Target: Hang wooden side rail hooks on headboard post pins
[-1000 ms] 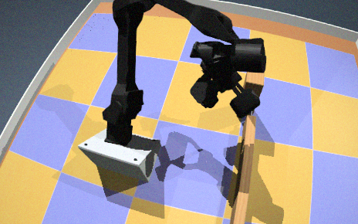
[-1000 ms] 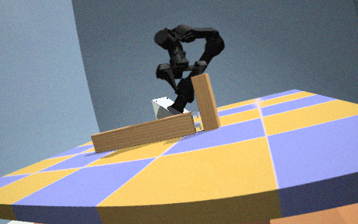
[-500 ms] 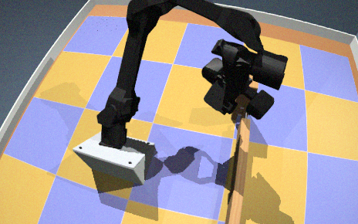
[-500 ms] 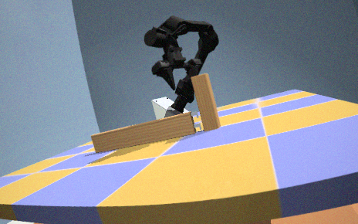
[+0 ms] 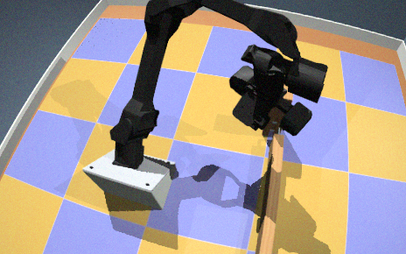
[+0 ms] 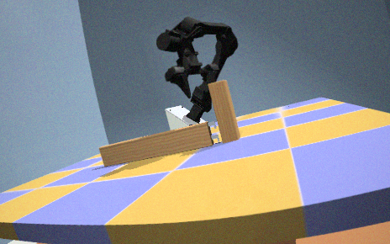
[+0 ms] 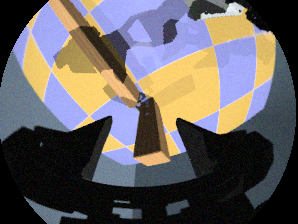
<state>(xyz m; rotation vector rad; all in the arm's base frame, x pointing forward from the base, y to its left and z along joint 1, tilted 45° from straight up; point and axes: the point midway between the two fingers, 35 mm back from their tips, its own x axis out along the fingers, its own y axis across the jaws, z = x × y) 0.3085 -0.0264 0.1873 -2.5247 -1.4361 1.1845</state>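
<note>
My gripper tip is now 7 cm above the headboard post, 6 cm to the right of it and 3 cm short of it.
</note>
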